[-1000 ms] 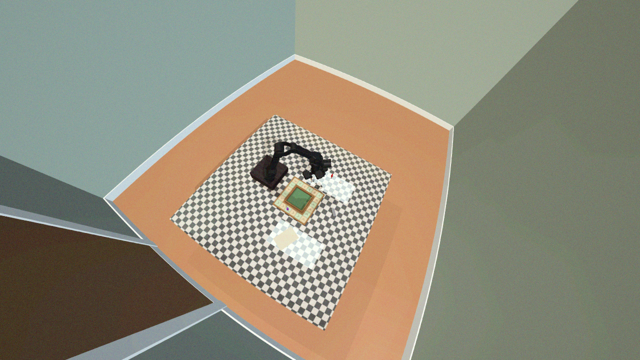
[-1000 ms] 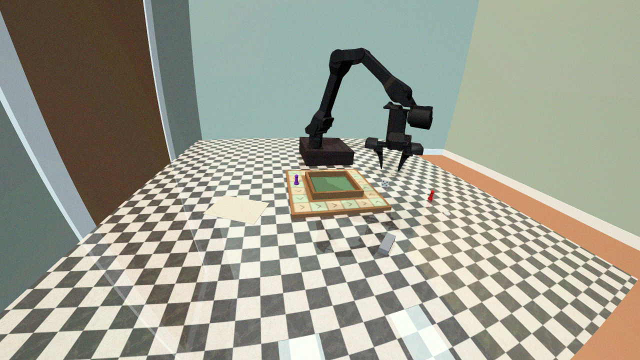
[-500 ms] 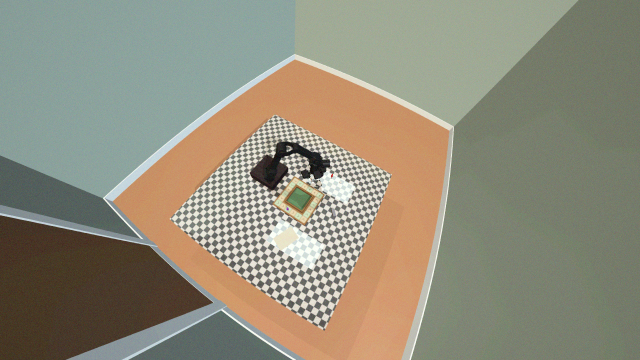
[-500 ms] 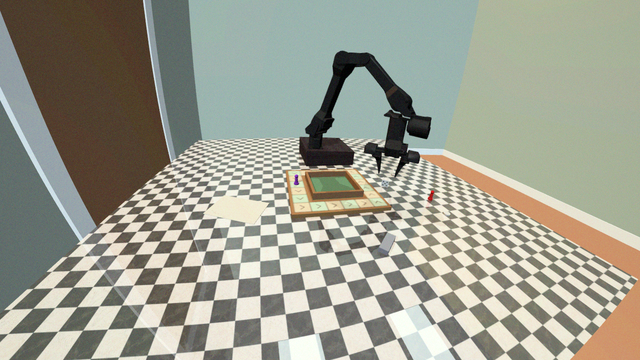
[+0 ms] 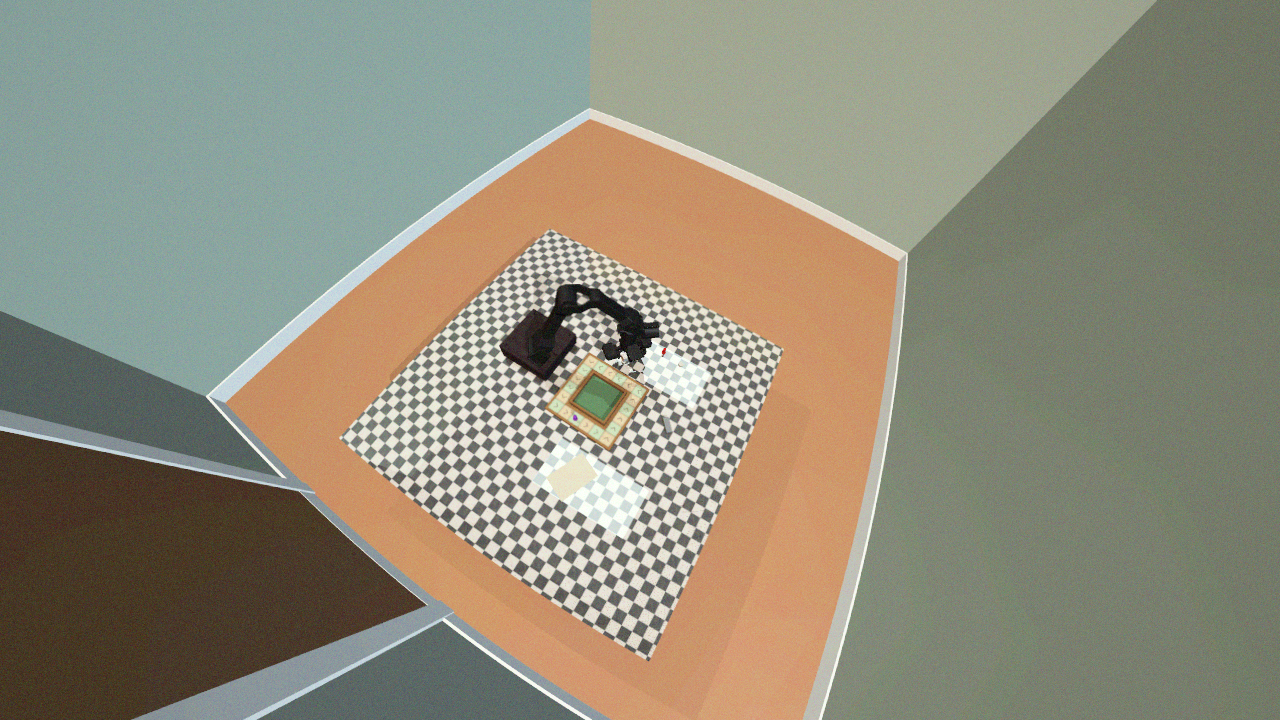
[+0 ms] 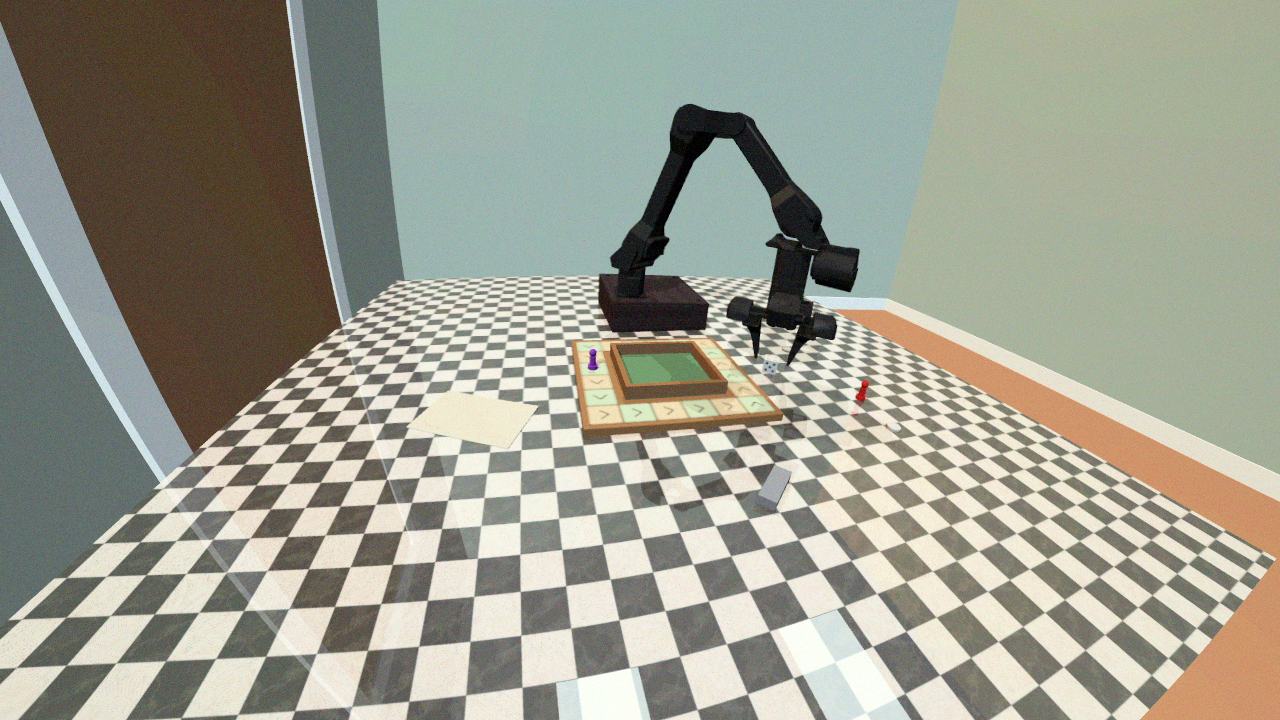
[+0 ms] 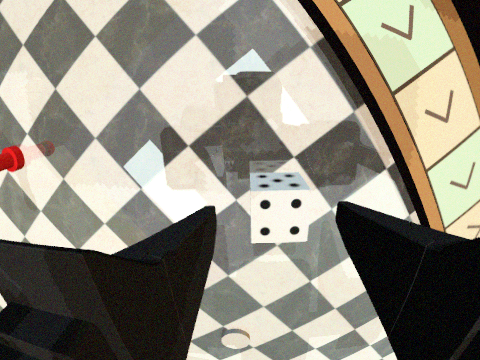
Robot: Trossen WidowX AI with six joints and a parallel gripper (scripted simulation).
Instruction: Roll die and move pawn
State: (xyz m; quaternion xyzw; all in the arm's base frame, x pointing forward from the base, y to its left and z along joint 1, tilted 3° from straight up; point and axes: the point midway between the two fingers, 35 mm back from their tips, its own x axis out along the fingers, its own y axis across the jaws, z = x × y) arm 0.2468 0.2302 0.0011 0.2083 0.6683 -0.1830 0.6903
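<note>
Now: gripper tip 10 mm above the white die. Also, from my gripper tip: green tray: 210 mm to the right, 20 mm ahead, 10 mm below; red pawn: 120 mm to the left, 110 mm ahead; grey block: 290 mm ahead, 140 mm to the right, 10 mm below.
</note>
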